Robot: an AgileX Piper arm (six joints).
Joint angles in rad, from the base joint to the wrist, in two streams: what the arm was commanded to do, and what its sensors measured. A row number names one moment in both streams.
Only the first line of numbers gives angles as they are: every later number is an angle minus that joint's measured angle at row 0.
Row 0, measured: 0.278, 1.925, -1.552, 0.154, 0.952, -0.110
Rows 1 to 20, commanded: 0.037, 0.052, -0.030, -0.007, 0.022, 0.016; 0.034, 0.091, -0.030, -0.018, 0.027, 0.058; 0.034, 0.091, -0.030, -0.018, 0.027, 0.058; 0.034, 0.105, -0.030, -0.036, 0.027, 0.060; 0.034, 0.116, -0.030, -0.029, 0.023, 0.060; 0.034, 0.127, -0.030, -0.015, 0.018, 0.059; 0.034, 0.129, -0.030, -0.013, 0.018, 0.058; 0.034, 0.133, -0.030, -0.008, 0.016, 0.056; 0.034, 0.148, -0.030, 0.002, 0.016, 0.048; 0.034, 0.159, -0.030, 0.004, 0.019, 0.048; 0.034, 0.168, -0.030, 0.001, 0.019, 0.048; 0.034, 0.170, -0.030, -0.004, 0.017, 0.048; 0.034, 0.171, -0.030, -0.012, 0.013, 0.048; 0.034, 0.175, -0.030, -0.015, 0.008, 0.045; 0.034, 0.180, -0.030, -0.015, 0.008, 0.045; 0.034, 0.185, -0.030, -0.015, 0.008, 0.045; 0.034, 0.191, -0.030, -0.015, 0.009, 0.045; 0.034, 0.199, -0.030, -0.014, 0.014, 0.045; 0.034, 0.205, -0.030, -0.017, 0.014, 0.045; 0.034, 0.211, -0.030, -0.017, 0.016, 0.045
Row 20, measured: 0.037, 0.202, -0.022, -0.007, 0.009, 0.048
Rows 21 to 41, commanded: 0.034, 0.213, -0.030, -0.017, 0.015, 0.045; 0.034, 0.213, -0.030, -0.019, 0.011, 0.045; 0.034, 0.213, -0.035, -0.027, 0.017, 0.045; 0.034, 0.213, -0.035, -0.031, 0.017, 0.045; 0.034, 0.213, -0.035, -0.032, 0.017, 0.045; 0.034, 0.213, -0.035, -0.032, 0.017, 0.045; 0.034, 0.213, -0.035, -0.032, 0.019, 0.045; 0.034, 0.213, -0.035, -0.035, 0.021, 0.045; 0.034, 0.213, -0.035, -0.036, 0.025, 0.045; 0.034, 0.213, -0.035, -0.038, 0.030, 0.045; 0.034, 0.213, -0.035, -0.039, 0.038, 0.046; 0.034, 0.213, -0.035, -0.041, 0.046, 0.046; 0.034, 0.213, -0.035, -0.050, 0.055, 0.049; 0.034, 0.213, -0.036, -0.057, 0.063, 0.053; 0.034, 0.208, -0.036, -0.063, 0.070, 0.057; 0.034, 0.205, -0.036, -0.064, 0.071, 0.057; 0.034, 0.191, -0.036, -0.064, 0.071, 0.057; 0.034, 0.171, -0.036, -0.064, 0.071, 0.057; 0.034, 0.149, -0.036, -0.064, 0.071, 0.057; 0.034, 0.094, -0.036, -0.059, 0.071, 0.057; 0.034, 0.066, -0.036, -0.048, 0.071, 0.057
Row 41, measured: 0.037, 0.107, -0.031, -0.055, 0.059, 0.052
